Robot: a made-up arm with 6 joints. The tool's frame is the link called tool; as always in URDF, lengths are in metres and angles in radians.
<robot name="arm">
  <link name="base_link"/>
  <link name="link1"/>
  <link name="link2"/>
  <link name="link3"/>
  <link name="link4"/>
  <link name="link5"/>
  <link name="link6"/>
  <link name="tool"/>
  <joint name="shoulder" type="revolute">
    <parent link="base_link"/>
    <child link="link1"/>
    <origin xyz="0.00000 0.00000 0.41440" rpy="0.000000 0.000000 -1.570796"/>
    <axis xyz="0 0 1"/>
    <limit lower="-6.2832" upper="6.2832"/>
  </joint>
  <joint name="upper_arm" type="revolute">
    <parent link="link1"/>
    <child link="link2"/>
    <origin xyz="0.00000 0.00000 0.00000" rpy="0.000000 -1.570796 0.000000"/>
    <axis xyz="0 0 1"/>
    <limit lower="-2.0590" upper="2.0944"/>
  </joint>
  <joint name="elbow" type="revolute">
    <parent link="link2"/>
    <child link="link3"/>
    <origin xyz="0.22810 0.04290 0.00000" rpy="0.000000 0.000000 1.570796"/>
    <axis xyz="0 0 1"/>
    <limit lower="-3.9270" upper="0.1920"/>
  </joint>
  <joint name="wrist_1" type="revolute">
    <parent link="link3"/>
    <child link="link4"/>
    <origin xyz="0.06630 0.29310 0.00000" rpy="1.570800 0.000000 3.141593"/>
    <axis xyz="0 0 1"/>
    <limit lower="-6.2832" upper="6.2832"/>
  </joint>
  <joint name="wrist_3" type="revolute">
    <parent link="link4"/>
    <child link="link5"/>
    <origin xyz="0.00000 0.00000 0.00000" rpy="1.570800 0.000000 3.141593"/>
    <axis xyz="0 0 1"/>
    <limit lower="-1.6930" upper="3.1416"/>
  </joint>
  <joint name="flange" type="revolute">
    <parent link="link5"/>
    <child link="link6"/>
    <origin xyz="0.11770 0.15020 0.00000" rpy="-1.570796 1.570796 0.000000"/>
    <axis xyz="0 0 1"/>
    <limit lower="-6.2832" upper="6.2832"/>
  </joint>
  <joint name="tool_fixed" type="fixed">
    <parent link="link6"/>
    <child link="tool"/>
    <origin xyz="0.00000 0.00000 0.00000" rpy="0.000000 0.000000 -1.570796"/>
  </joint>
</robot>
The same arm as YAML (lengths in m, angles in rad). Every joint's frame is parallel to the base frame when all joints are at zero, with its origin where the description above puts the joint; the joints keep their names.
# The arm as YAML. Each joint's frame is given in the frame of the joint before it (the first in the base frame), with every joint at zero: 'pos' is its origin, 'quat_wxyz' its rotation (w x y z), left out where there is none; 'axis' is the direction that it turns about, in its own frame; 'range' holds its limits. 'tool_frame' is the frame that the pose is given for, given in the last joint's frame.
length_unit: m
angle_unit: rad
joints:
  - joint: shoulder
    pos: [0.0, 0.0, 0.4144]
    axis: [0.0, 0.0, 1.0]
    range: [-6.2832, 6.2832]
  - joint: upper_arm
    pos: [0.0, 0.0, 0.0]
    axis: [0.0, 1.0, 0.0]
    range: [-2.059, 2.0944]
  - joint: elbow
    pos: [0.0429, 0.0, 0.2281]
    axis: [0.0, 1.0, 0.0]
    range: [-3.927, 0.192]
  - joint: wrist_1
    pos: [0.0663, 0.0, -0.2931]
    axis: [0.0, 0.0, -1.0]
    range: [-6.2832, 6.2832]
  - joint: wrist_3
    pos: [0.0, 0.0, 0.0]
    axis: [0.0, 1.0, 0.0]
    range: [-1.693, 3.1416]
  - joint: flange
    pos: [0.1177, 0.0, -0.1502]
    axis: [0.0, 0.0, -1.0]
    range: [-6.2832, 6.2832]
tool_frame:
  pos: [0.0, 0.0, 0.0]
  quat_wxyz: [0.0, 1.0, 0.0, 0.0]

